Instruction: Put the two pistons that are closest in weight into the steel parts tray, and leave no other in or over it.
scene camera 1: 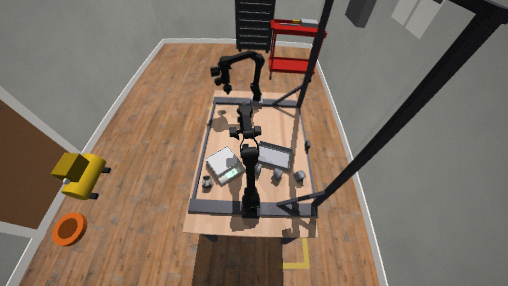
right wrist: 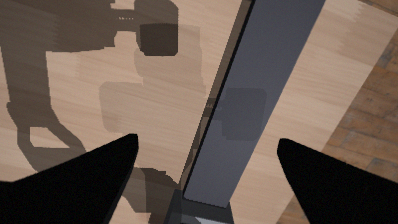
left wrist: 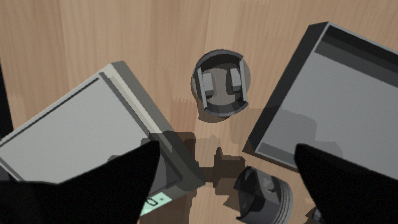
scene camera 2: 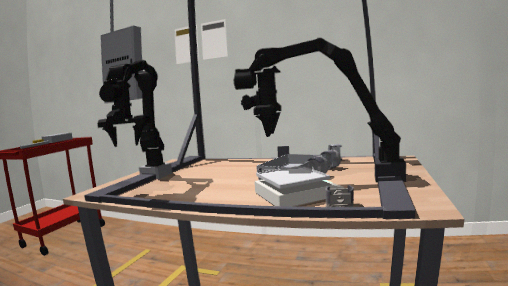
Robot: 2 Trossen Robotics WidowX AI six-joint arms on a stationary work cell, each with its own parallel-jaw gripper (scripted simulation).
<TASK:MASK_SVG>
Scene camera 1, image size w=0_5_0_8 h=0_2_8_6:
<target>steel parts tray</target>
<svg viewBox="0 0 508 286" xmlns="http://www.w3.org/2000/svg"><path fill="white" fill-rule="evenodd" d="M260 140L258 163L288 171L293 149Z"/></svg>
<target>white scale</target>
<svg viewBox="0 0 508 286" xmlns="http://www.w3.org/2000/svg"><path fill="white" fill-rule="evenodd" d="M228 146L208 156L205 160L221 185L245 170L240 160Z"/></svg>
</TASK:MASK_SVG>
